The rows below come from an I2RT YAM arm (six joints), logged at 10 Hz.
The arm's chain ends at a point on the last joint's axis. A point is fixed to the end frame.
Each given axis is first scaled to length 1.
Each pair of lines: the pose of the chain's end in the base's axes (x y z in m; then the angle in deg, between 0 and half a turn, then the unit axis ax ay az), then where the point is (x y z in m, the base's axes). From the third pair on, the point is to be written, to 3 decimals.
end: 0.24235, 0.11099, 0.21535, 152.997, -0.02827, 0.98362, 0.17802
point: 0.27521 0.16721 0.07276
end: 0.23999, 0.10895, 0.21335, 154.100, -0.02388, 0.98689, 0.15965
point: 0.27055 0.15987 0.06828
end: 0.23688, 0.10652, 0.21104, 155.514, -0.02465, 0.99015, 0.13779
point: 0.264 0.151 0.063
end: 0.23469, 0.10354, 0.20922, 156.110, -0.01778, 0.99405, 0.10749
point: 0.261 0.139 0.059
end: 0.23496, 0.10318, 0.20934, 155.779, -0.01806, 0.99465, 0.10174
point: 0.262 0.137 0.059
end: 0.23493, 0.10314, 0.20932, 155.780, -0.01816, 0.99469, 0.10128
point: 0.262 0.137 0.059
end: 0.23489, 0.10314, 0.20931, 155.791, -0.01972, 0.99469, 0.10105
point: 0.262 0.137 0.059
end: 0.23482, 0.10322, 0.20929, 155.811, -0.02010, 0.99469, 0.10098
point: 0.262 0.137 0.059
